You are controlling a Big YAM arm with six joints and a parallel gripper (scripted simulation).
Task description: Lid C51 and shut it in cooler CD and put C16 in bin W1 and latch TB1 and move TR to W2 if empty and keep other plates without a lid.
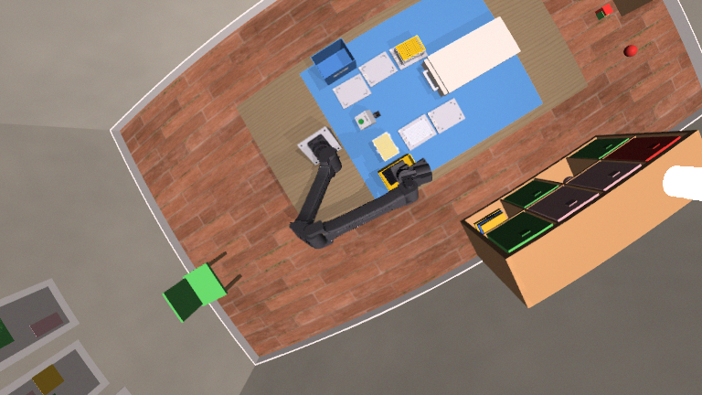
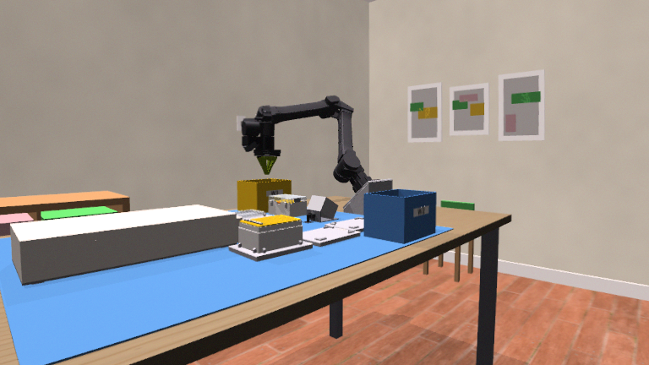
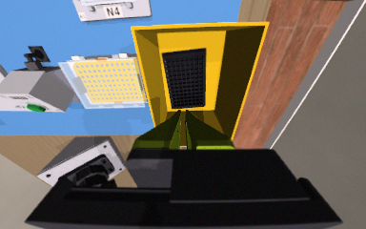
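Right now my hand is 30 mm past the green DONE key, 300 mm to the right of it and 90 mm above it. Round my hand: yellow bin W1: 20 mm to the right, 110 mm below; black plate: 10 mm behind, 10 mm to the right, 140 mm below; tip box TB1: 10 mm ahead, 130 mm to the left, 110 mm below.
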